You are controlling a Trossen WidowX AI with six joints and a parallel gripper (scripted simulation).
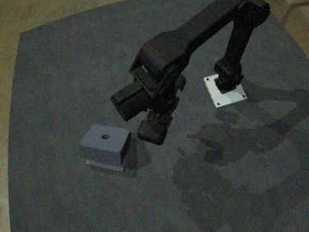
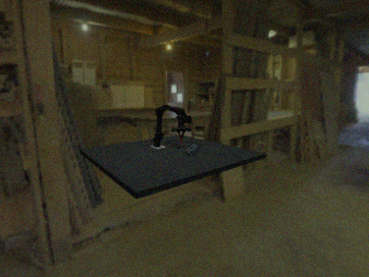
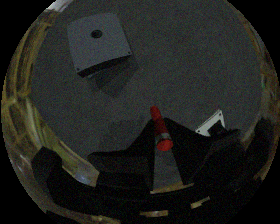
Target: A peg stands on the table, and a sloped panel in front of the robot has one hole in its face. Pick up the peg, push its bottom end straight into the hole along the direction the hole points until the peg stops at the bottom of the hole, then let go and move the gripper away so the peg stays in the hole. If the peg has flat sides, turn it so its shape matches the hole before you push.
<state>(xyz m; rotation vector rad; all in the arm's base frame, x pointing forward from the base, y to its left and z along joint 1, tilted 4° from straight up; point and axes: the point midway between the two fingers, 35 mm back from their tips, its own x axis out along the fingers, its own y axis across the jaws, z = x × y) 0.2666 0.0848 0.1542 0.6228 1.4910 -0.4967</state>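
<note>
Right now the grey-blue sloped panel is 180 mm ahead of my gripper tip, 30 mm to the right of it and 80 mm below it. Round my gripper tip: red peg (20 mm above).
</note>
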